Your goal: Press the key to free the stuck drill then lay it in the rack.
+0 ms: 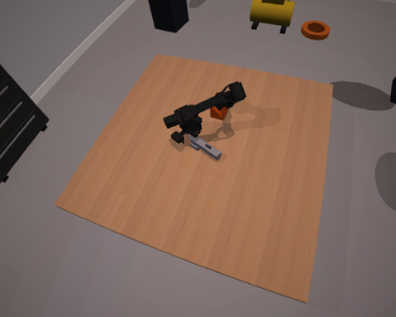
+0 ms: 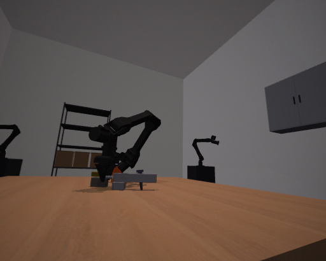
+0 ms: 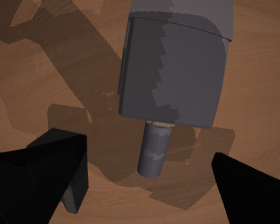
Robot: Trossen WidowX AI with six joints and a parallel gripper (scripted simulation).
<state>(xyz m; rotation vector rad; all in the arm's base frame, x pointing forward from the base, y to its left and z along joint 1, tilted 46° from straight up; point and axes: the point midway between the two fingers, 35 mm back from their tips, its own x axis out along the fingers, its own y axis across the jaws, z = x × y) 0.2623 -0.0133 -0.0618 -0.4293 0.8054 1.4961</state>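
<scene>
The olive drill lies 60 mm to the left of my gripper tip, 20 mm above it and 10 mm ahead of it. From my gripper tip the other things lie so: grey fixture block: 120 mm to the left, 20 mm ahead, 10 mm above; dark grey rack: 90 mm behind, 30 mm to the right, 10 mm below; dark key: 140 mm to the left, 30 mm ahead, 20 mm above.
</scene>
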